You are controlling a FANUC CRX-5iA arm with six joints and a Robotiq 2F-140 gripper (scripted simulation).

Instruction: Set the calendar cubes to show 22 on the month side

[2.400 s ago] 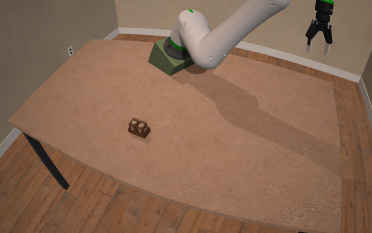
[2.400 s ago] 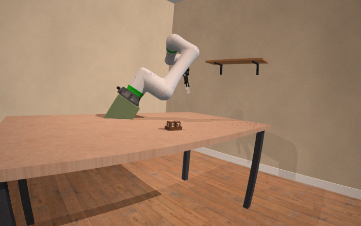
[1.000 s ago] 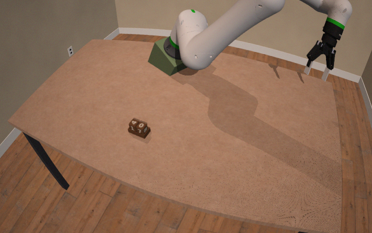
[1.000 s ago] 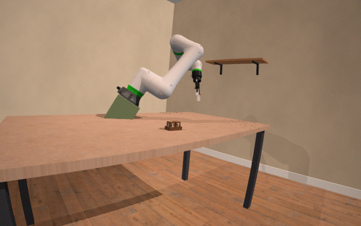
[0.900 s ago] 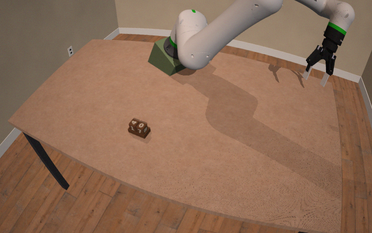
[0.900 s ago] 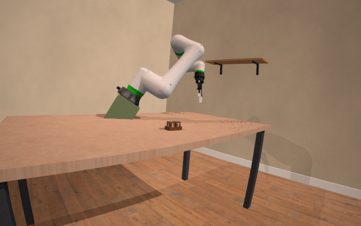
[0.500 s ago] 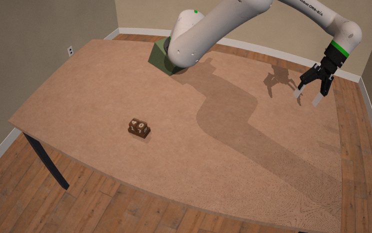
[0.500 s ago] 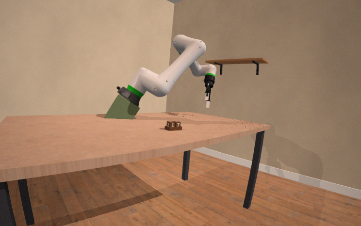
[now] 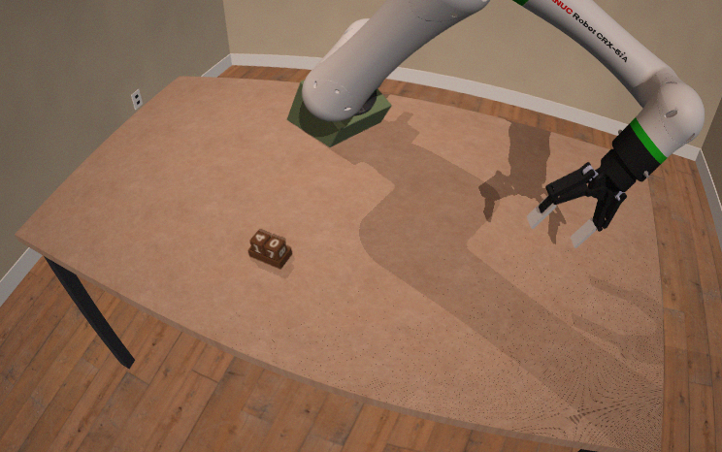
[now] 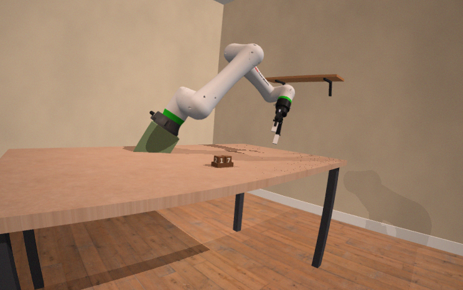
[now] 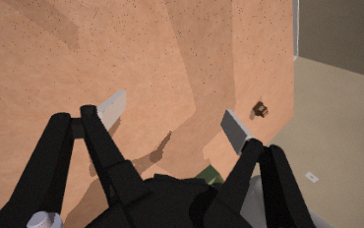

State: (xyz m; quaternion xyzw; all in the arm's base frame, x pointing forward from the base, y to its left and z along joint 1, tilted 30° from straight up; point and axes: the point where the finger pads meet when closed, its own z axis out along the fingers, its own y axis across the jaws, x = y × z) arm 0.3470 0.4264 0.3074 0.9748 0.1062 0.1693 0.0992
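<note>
Now: hand 52 cm to the left of the digit cube, 9 cm short of it and 8 cm above it. From my hand the other things lie so: tray 54 cm to the right, 10 cm below, 9 cm ahead.
</note>
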